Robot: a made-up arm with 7 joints.
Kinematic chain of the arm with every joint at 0, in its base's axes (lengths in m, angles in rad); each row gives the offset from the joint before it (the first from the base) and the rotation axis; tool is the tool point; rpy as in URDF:
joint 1: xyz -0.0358 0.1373 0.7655 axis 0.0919 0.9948 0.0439
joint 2: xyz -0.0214 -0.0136 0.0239 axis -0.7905 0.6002 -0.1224
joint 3: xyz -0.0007 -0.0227 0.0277 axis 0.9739 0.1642 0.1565
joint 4: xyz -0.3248 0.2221 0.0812 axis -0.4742 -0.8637 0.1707
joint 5: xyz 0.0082 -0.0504 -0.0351 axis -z
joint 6: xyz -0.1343 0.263 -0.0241 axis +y
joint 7: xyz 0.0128 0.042 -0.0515 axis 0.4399 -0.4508 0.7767
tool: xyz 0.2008 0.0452 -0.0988 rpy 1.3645 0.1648 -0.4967
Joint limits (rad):
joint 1: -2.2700..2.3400
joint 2: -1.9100..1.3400
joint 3: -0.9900..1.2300
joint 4: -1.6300..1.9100
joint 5: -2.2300..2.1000
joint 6: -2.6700..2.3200
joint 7: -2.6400..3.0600
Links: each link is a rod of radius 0.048 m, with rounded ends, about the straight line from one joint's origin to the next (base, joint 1, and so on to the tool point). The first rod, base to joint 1, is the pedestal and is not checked.
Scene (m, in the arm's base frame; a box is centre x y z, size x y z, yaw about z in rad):
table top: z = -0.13
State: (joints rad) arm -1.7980 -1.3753 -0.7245 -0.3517 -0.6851 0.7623 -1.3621
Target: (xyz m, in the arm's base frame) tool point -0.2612 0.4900 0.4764
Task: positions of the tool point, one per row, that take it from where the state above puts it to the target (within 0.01 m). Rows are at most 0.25 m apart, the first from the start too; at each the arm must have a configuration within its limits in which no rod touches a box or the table.
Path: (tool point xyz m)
1: 0.3026 0.5114 0.3994
2: 0.1194 0.5566 0.3746
3: -0.0806 0.5524 0.4019
4: -0.2612 0.4900 0.4764

